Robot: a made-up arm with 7 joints. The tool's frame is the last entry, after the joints. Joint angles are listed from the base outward. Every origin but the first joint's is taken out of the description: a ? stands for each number. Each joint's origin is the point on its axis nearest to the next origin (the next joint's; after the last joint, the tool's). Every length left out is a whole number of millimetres.
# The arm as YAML. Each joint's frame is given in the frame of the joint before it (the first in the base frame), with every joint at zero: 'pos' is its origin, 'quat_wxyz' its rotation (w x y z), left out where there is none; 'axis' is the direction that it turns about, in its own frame. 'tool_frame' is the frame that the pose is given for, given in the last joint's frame.
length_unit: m
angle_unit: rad
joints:
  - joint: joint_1
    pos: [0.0, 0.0, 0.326]
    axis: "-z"
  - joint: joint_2
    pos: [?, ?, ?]
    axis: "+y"
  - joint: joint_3
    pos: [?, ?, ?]
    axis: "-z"
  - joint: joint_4
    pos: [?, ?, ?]
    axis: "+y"
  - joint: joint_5
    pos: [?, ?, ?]
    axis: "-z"
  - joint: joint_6
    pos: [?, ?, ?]
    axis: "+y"
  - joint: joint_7
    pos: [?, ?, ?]
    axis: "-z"
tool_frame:
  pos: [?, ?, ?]
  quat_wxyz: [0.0, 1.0, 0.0, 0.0]
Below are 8 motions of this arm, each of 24 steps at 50 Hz.
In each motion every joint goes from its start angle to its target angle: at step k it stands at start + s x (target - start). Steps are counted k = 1, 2, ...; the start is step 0. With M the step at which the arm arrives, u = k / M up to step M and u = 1 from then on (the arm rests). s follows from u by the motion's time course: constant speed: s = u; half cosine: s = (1 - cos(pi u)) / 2; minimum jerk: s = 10 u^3 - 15 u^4 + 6 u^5.
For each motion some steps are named. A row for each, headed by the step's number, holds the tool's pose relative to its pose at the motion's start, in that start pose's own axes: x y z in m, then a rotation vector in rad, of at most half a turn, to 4 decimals.
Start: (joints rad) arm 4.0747 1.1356 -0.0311 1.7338 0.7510 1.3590 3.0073
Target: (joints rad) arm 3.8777 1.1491 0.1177 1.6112 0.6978 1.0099 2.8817
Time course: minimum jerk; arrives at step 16
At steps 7, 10, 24:
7: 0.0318 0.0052 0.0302 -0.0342 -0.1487 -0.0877
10: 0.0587 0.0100 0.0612 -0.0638 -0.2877 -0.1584
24: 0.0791 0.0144 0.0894 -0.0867 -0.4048 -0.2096

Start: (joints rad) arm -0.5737 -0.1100 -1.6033 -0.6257 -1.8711 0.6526 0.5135
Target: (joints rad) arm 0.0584 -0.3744 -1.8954 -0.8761 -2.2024 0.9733 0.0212
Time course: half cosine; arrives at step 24
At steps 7, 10, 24:
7: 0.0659 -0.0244 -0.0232 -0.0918 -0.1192 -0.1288
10: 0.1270 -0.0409 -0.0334 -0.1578 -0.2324 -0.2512
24: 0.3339 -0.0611 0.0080 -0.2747 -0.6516 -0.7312

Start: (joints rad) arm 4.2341 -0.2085 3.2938 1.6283 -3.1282 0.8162 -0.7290
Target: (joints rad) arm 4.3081 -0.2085 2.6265 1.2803 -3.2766 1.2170 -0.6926
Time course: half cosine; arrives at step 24
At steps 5, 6, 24:
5: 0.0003 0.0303 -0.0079 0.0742 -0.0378 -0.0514
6: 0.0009 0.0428 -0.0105 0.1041 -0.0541 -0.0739
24: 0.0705 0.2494 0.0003 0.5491 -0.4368 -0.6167

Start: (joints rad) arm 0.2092 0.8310 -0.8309 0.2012 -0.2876 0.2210 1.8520
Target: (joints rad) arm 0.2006 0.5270 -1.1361 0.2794 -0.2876 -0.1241 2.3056
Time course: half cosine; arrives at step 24
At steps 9, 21, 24:
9: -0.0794 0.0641 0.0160 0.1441 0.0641 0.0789
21: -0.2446 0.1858 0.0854 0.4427 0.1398 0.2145
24: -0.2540 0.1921 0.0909 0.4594 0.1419 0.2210

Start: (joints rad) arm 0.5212 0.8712 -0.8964 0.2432 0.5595 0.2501 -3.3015
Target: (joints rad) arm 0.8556 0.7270 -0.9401 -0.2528 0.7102 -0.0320 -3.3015
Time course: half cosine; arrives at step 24
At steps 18, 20, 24:
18: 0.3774 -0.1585 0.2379 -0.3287 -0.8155 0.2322
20: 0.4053 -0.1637 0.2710 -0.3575 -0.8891 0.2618
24: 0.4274 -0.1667 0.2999 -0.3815 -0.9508 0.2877

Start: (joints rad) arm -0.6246 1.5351 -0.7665 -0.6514 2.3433 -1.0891 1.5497
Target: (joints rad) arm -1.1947 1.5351 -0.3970 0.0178 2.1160 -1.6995 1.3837
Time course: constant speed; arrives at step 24
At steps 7, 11, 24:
7: -0.0193 0.2138 -0.1101 0.5009 0.0252 -0.1725
11: -0.0218 0.3405 -0.1400 0.7809 0.0528 -0.2680
24: 0.0023 0.7059 -0.0997 1.6464 0.2246 -0.5594

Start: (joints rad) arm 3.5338 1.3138 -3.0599 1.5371 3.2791 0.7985 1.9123
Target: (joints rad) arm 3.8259 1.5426 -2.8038 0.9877 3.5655 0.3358 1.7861
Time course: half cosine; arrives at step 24
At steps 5, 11, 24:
5: -0.0078 -0.0340 -0.0074 -0.0309 0.0009 0.0598
11: -0.0246 -0.1542 -0.0173 -0.1237 0.0205 0.2584
24: -0.0168 -0.3855 0.0247 -0.2730 0.1315 0.5955

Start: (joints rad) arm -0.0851 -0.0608 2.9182 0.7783 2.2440 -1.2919 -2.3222
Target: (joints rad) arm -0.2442 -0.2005 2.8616 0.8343 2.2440 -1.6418 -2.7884
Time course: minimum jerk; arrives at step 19
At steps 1, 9, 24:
1: 0.0001 0.0000 -0.0001 -0.0007 -0.0004 -0.0008
9: 0.0366 -0.0125 -0.0447 -0.2226 -0.1544 -0.2525
24: 0.0785 -0.0362 -0.0889 -0.4567 -0.4067 -0.5320

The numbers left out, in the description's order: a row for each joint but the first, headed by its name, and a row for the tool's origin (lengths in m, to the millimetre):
joint_2: 0.0 -0.011 0.0
joint_3: 0.0 0.0 0.556
joint_4: 0.0 -0.017 0.0
joint_5: 0.0 0.0 0.304
joint_6: 0.0 0.0 0.0
joint_7: 0.0 0.0 0.167
tool: 0.0 0.0 0.0

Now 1 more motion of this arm.
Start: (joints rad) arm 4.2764 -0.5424 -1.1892 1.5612 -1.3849 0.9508 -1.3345
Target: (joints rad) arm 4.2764 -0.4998 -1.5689 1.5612 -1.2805 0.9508 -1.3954
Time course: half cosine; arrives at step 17
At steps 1, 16, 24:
1: 0.0003 0.0008 -0.0007 0.0031 -0.0006 0.0002
16: 0.0398 0.1109 -0.0582 0.3594 -0.0756 0.0390
24: 0.0402 0.1119 -0.0585 0.3624 -0.0763 0.0395

